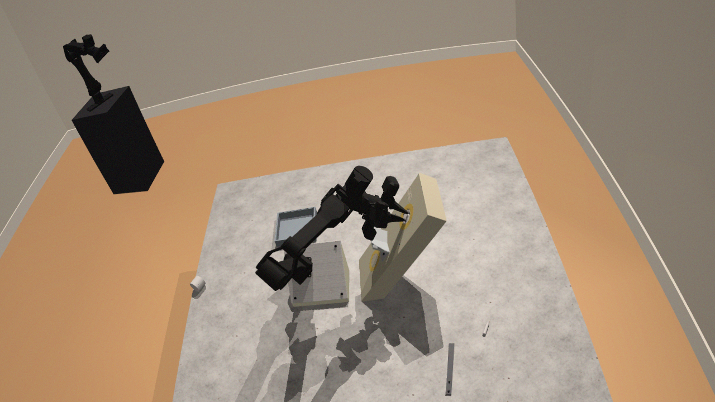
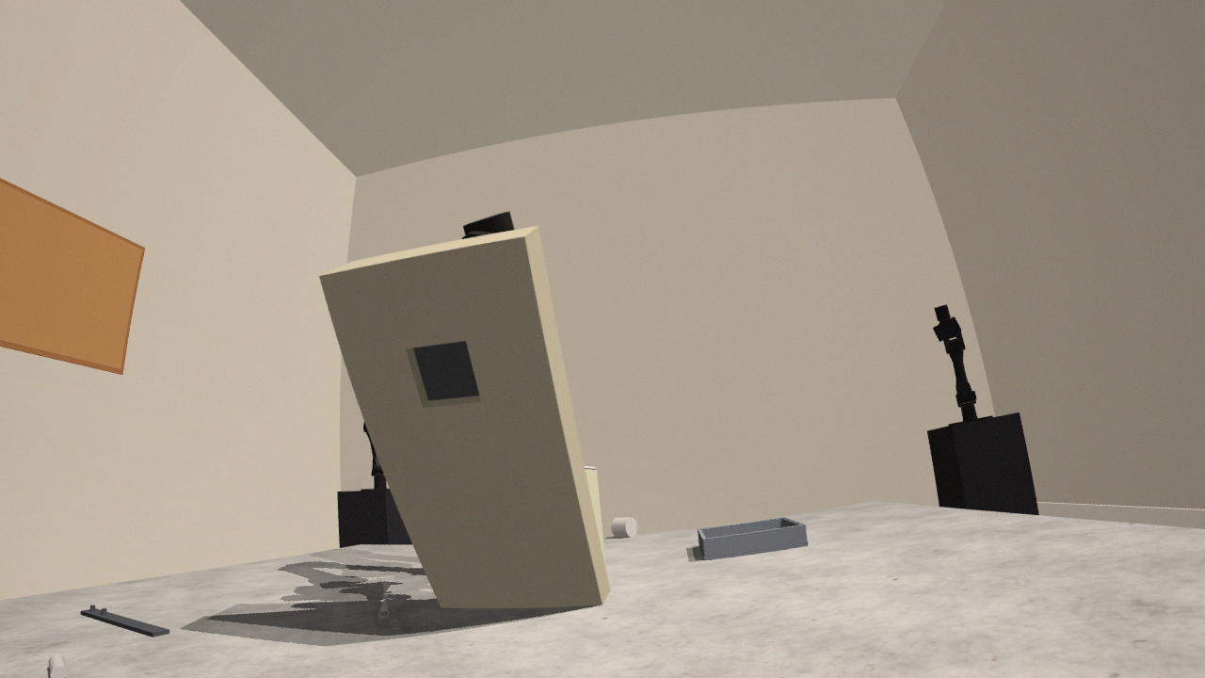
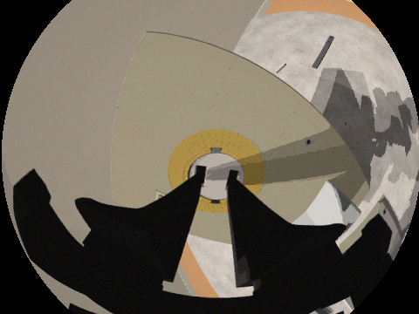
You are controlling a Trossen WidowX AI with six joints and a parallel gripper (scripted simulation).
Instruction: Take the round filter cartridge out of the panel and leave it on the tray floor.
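The round filter cartridge is 1 cm below my gripper tip and 1 cm ahead of it. The rest, counted from my gripper tip: small peg: 25 cm below, 24 cm to the right, 22 cm ahead; beige service panel: 8 cm below, 3 cm behind; grey tray: 44 cm behind, 25 cm below, 23 cm to the left.
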